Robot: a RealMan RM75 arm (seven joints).
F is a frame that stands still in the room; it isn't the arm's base.
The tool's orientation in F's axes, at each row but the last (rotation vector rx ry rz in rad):
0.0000, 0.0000, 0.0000
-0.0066, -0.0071, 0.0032
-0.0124, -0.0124, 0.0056
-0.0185, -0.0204, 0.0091
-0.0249, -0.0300, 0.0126
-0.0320, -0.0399, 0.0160
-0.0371, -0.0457, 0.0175
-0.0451, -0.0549, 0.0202
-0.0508, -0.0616, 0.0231
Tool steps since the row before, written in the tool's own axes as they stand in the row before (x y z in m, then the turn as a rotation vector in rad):
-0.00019, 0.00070, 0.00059, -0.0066, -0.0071, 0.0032
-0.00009, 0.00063, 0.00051, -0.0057, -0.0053, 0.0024
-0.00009, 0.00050, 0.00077, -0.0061, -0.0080, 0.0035
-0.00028, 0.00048, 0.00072, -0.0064, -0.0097, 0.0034
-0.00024, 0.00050, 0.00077, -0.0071, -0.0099, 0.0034
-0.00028, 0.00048, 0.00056, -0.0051, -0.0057, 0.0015
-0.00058, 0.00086, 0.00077, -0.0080, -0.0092, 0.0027
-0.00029, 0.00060, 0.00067, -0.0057, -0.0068, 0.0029
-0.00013, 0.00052, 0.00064, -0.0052, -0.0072, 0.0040
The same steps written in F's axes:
-0.00019, 0.00070, 0.00059, -0.0066, -0.0071, 0.0032
-0.00010, 0.00063, 0.00051, -0.0057, -0.0053, 0.0024
-0.00010, 0.00051, 0.00076, -0.0061, -0.0080, 0.0035
-0.00030, 0.00049, 0.00071, -0.0064, -0.0097, 0.0034
-0.00027, 0.00052, 0.00075, -0.0071, -0.0099, 0.0034
-0.00031, 0.00049, 0.00053, -0.0051, -0.0057, 0.0015
-0.00063, 0.00088, 0.00071, -0.0080, -0.0092, 0.0027
-0.00034, 0.00062, 0.00063, -0.0057, -0.0068, 0.0029
-0.00018, 0.00055, 0.00060, -0.0053, -0.0071, 0.0040

